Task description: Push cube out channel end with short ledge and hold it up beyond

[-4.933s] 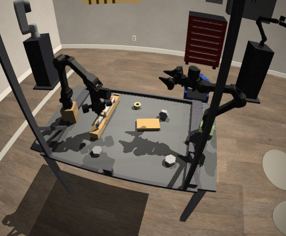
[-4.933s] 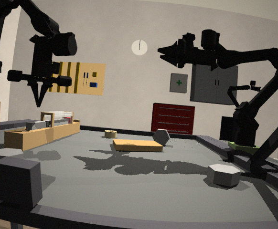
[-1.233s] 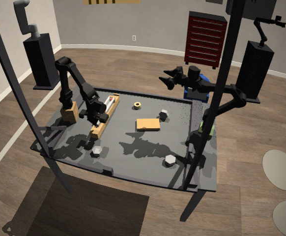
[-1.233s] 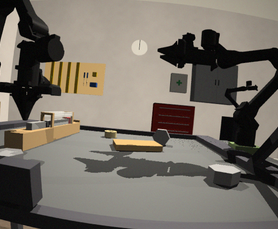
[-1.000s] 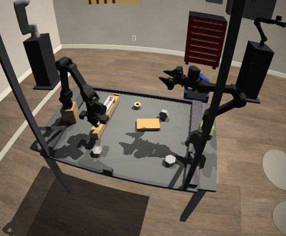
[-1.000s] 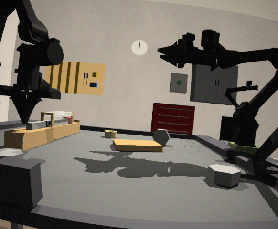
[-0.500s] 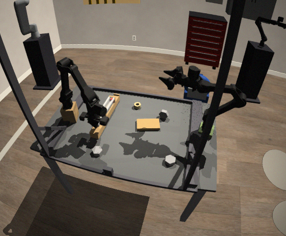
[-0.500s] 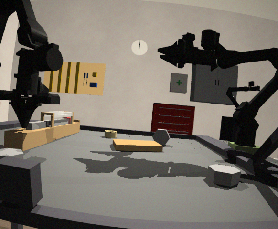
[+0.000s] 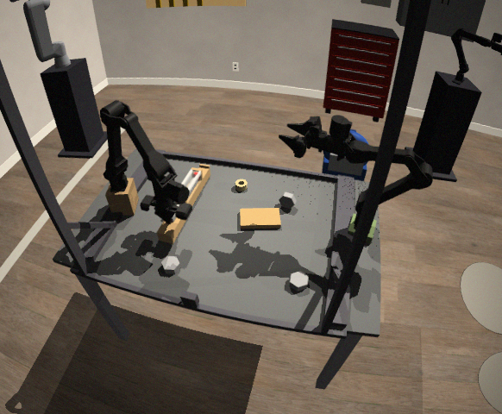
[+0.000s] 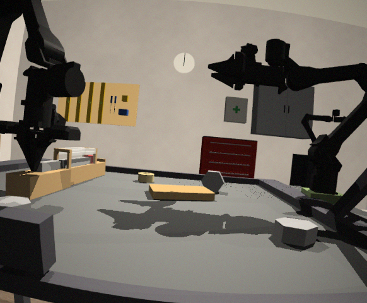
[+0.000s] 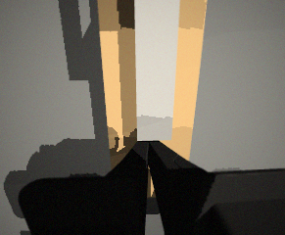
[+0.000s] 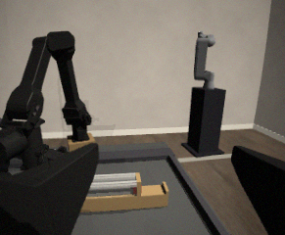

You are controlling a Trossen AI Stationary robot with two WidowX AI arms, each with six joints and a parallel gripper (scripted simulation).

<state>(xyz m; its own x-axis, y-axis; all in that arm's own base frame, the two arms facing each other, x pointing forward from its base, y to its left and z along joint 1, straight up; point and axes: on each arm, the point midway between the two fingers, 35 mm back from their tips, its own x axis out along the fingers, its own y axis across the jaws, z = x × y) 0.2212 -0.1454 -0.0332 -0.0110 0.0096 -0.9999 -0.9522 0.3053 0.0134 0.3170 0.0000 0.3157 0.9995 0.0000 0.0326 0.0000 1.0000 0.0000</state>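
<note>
Now: the red cube 270 mm ahead of my left hand, 40 mm to the right of it and 20 mm below it. Round my left hand: tan channel: 190 mm ahead, 30 mm to the right, 30 mm below; tan ring: 290 mm ahead, 220 mm to the right, 70 mm below; flat tan plate: 320 mm to the right, 110 mm ahead, 70 mm below.
</note>
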